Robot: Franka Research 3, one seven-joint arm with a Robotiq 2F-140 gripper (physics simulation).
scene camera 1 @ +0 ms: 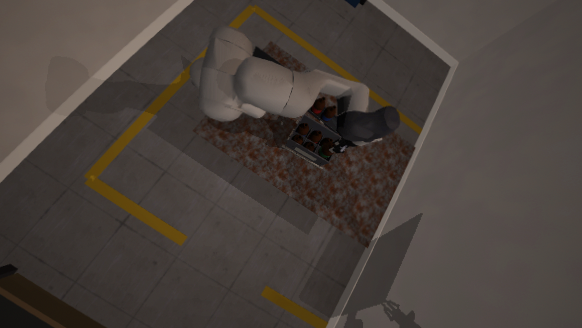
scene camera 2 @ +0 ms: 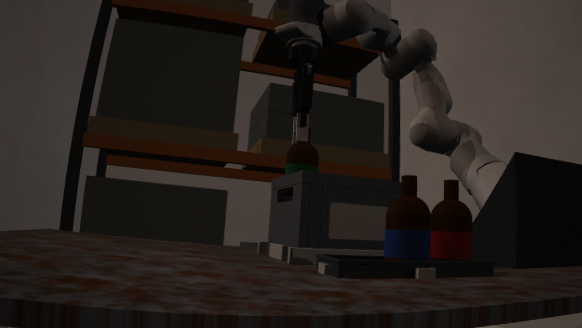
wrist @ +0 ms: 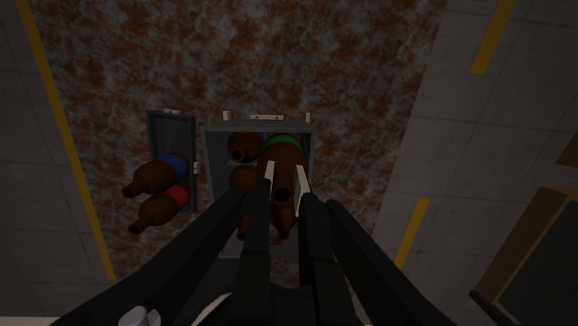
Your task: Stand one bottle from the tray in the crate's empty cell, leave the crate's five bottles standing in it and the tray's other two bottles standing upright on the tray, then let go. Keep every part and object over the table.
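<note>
My gripper (scene camera 2: 301, 131) (wrist: 283, 173) is shut on the neck of a brown bottle with a green label (scene camera 2: 301, 152) (wrist: 283, 152). The bottle is upright, its lower part inside a corner cell of the grey crate (scene camera 2: 350, 192) (wrist: 207, 165); its shoulder and part of the green label show above the rim in scene camera 2. Its base is hidden. Other brown bottles stand in the crate, partly hidden by my fingers in the wrist view. A blue-label bottle (scene camera 2: 407, 242) (wrist: 172, 167) and a red-label bottle (scene camera 2: 451, 244) (wrist: 175, 199) stand upright on the dark tray (scene camera 2: 350, 271) (wrist: 170, 116).
The crate and tray lie side by side on the mottled red-grey table (scene camera 1: 345, 200) (scene camera 2: 150, 280) (wrist: 350, 65). Pale blocks (scene camera 2: 425, 273) sit at the tray's edge. A dark wedge-shaped block (scene camera 2: 535, 215) stands at the right in scene camera 2. A shelf rack (scene camera 2: 175, 156) stands behind.
</note>
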